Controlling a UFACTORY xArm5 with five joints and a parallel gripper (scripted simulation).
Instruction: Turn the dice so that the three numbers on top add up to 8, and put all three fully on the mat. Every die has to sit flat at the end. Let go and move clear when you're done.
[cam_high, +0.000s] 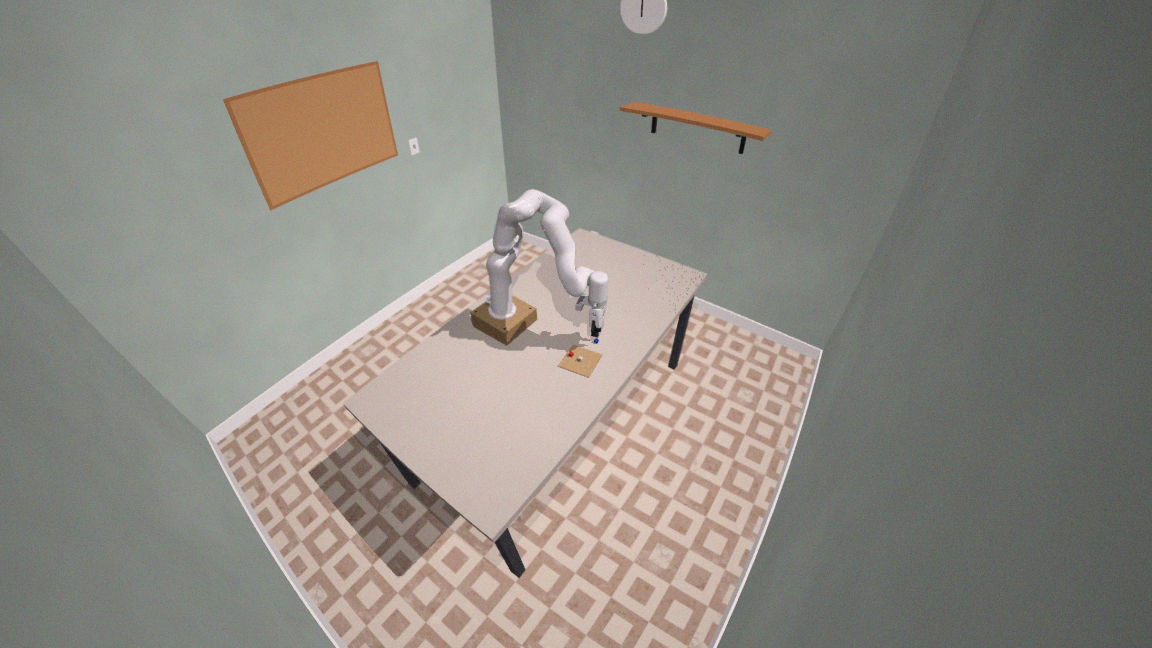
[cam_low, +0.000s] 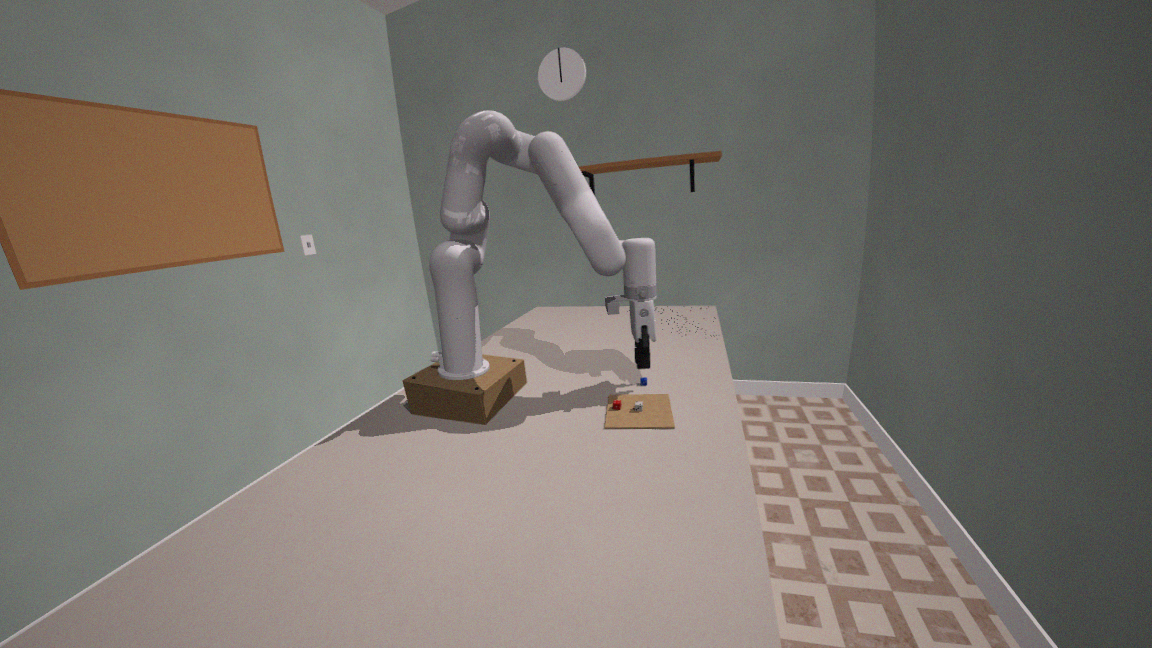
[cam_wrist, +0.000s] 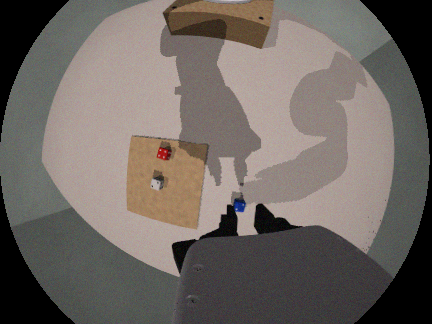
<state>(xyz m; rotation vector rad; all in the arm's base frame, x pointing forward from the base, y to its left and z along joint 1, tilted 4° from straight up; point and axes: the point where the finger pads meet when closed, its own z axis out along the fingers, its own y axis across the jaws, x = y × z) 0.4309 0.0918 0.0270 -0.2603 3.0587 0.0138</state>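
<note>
Right now my hand is 60 mm above the blue die. Round my hand: tan mat 130 mm to the right, 70 mm below, 10 mm behind; white die 130 mm to the right, 60 mm below, 10 mm behind; red die 130 mm to the right, 60 mm below, 50 mm behind.
</note>
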